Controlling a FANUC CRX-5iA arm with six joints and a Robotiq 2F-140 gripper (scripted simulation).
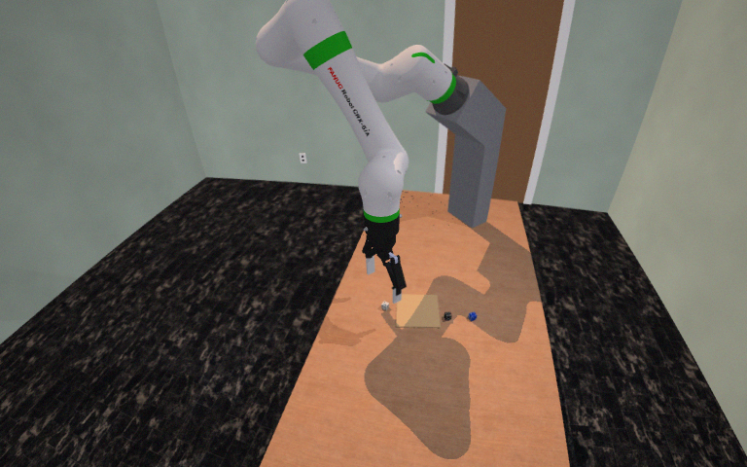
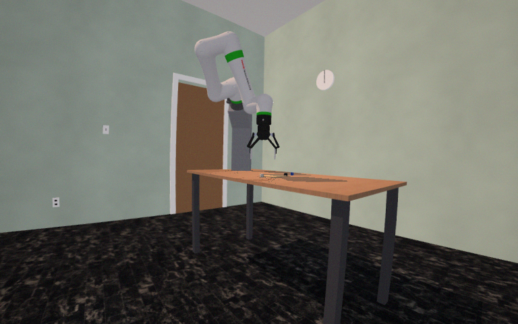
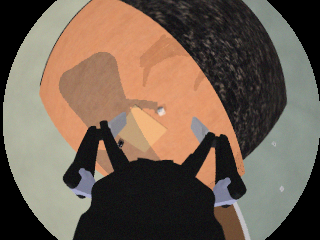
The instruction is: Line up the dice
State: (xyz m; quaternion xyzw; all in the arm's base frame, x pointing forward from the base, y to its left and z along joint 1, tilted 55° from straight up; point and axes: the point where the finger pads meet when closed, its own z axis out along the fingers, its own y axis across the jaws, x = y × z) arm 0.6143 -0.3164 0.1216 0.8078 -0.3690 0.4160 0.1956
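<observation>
My hand is 10 mm past the white die, 10 mm to the right of it and 110 mm above it. Round my hand: tan mat (20 mm ahead, 110 mm to the left, 120 mm below); then blue die (80 mm ahead, 280 mm to the left, 110 mm below); then black die (60 mm ahead, 200 mm to the left, 110 mm below).
</observation>
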